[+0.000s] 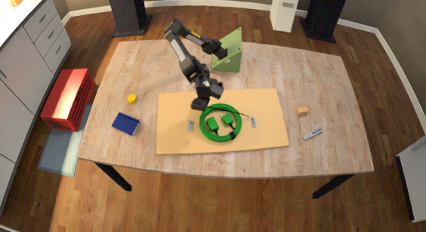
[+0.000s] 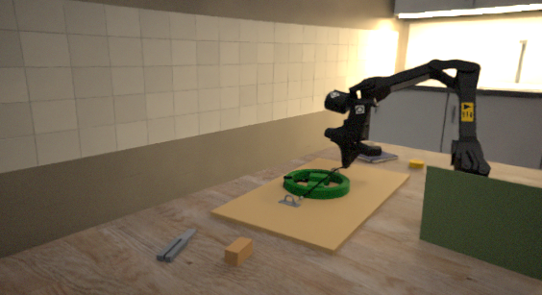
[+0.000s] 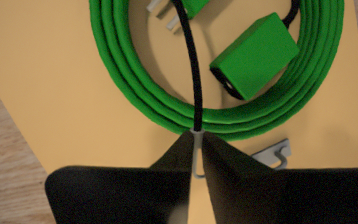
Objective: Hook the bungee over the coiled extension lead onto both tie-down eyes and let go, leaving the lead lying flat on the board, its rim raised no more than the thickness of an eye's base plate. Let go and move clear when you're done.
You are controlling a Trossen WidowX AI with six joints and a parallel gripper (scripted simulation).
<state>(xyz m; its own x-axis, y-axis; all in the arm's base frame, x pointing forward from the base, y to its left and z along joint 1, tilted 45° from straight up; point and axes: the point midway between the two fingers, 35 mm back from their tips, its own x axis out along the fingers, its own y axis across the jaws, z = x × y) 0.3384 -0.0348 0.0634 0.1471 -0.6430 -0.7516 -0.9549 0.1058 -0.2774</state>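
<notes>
Right now my hand is 70 mm to the right of the coiled extension lead, 70 mm above it and 60 mm short of it. Round my hand: grey clamp 540 mm to the left, 100 mm below, 90 mm ahead; yellow disc 400 mm to the right, 90 mm below, 60 mm behind.
</notes>
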